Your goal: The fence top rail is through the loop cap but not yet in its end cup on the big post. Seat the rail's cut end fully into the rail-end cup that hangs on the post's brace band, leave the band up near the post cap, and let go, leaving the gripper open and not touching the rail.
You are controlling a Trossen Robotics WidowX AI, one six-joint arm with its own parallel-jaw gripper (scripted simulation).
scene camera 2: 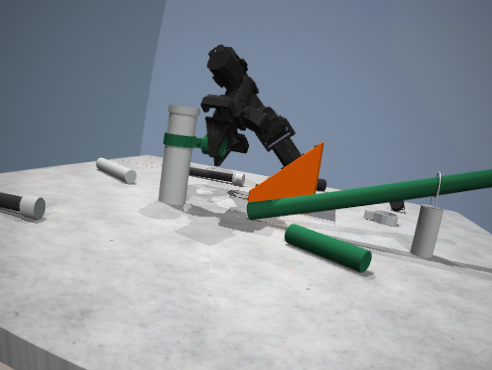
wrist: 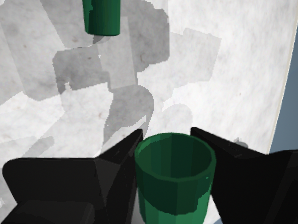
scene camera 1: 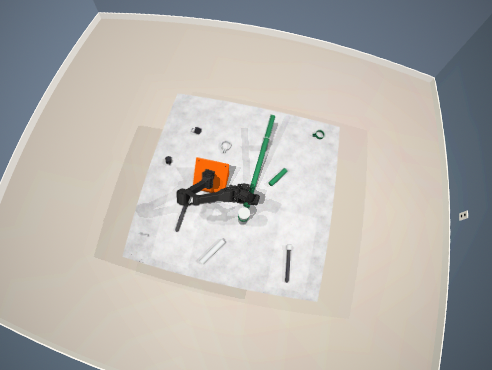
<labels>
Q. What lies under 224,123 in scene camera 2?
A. The gripper.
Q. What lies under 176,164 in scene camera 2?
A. A big grey post.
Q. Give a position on a short green tube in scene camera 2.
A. At 357,258
</labels>
